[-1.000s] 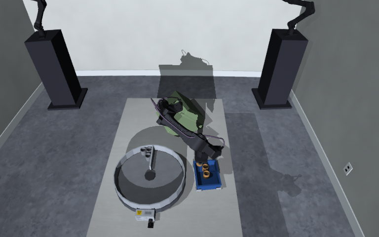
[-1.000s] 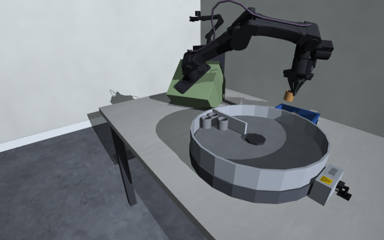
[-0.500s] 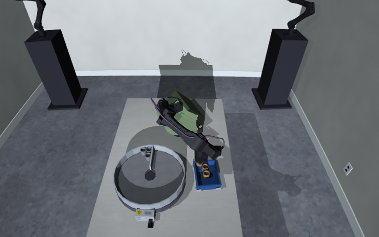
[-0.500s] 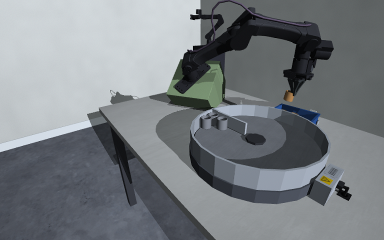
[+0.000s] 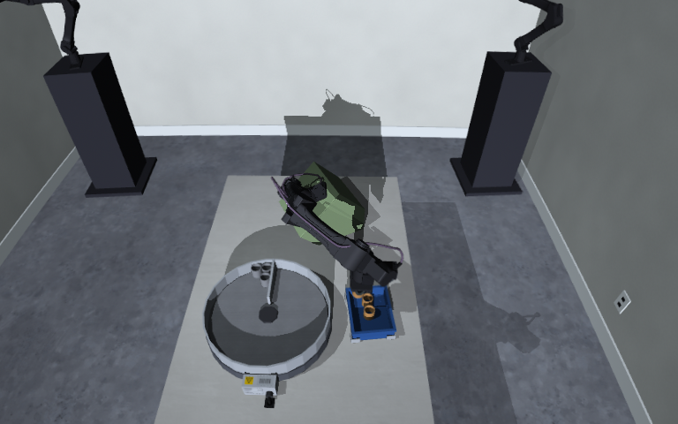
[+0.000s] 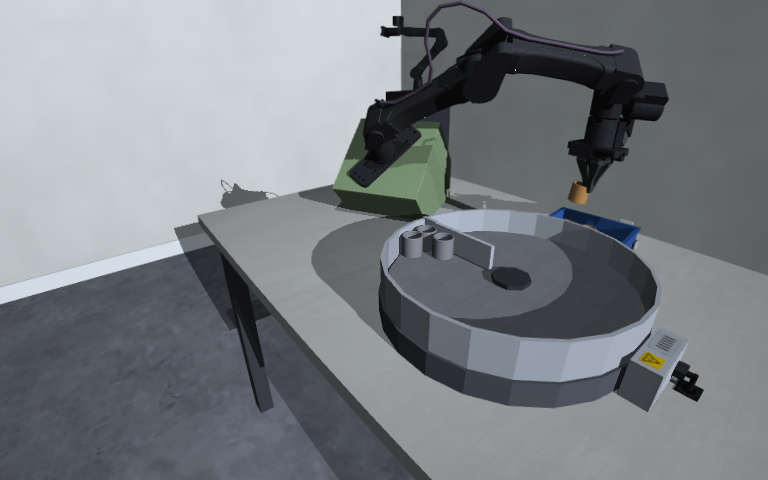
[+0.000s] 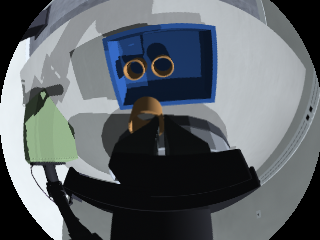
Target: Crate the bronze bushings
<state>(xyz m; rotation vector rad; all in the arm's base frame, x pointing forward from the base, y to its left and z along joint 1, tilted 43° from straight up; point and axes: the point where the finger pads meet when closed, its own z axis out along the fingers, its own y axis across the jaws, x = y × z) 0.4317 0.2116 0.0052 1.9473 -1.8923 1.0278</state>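
My hand is 120 mm above the blue crate and 40 mm to the right of it. Round my hand: turntable (300 mm to the right, 90 mm below, 10 mm ahead).
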